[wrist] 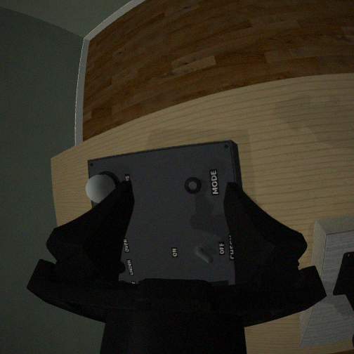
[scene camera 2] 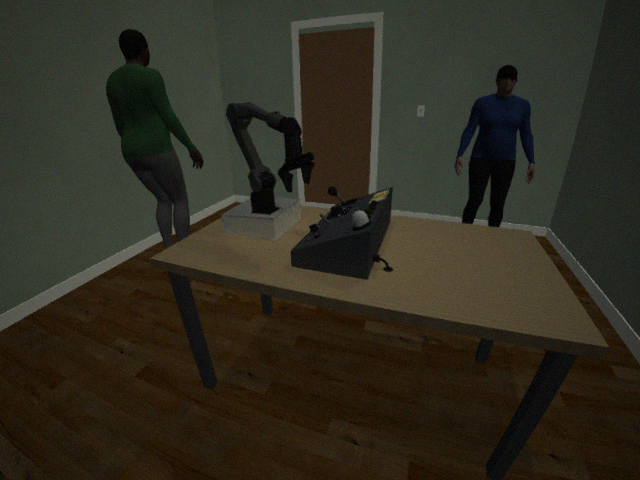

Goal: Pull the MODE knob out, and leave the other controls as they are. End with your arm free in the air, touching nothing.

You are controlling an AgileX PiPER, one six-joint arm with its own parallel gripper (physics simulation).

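The dark control panel (scene camera 2: 330, 254) (wrist: 155, 210) stands on the table. Its MODE knob (scene camera 2: 314, 227) (wrist: 193, 185) is a small dark round knob beside the MODE label; in the wrist view it shows as a dark ring with a greyer centre. How far out it stands is hard to tell. My gripper (scene camera 2: 297, 186) (wrist: 178, 192) is open and empty, in the air above the robot side of the panel. In the wrist view the knob shows between the fingertips, nearer the right one. In the scene view the fingers are apart from the knob.
A pale dome (scene camera 2: 360, 219) (wrist: 101, 188) and a toggle lever (scene camera 2: 323, 220) (wrist: 204, 254) are on the panel. A black ball-topped lever (scene camera 2: 332, 191) rises at its far end. A bent black cable or handle (scene camera 2: 384, 262) sticks out behind. Two people stand beyond the table.
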